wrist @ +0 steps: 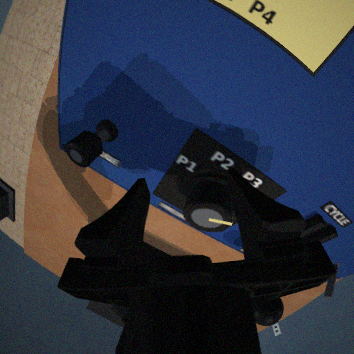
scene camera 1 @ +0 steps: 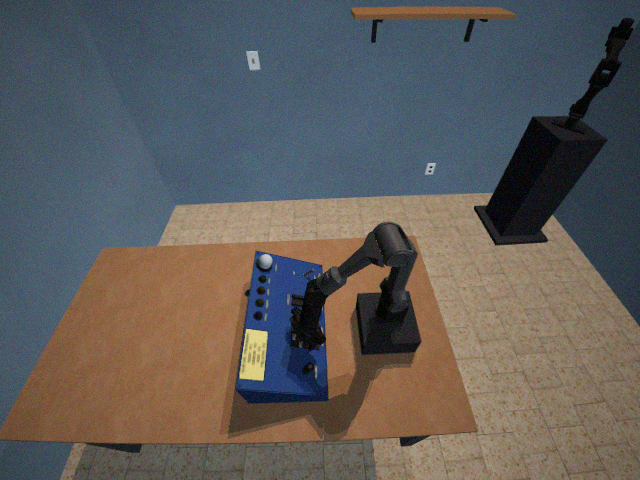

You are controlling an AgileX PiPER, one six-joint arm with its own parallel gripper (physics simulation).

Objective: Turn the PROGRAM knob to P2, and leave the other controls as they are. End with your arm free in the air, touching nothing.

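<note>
The PROGRAM knob (wrist: 206, 218) is a round black knob with a grey cap, in front of a black plate (wrist: 167, 187) marked P1, P2 and P3 in the wrist view. Its yellow pointer line points right, toward the right-hand finger, away from the P2 mark. Any mark beyond P3 is hidden by that finger. My gripper (wrist: 186, 182) (scene camera 1: 307, 341) is open, low over the blue panel (scene camera 1: 281, 361) (wrist: 165, 30). The knob shows between the fingers, closer to the right-hand one; whether that finger touches it I cannot tell. In scene camera 1 the arm hides the knob.
Another black knob (wrist: 82, 149) (scene camera 1: 308, 367) stands near the panel's end. A CYCLE label (wrist: 336, 214) is right of the gripper. A yellow card (scene camera 1: 253, 354) (wrist: 305, 30), several dark buttons and a white ball (scene camera 1: 264, 261) are on the panel. A second arm stands on a black pedestal (scene camera 1: 532, 175).
</note>
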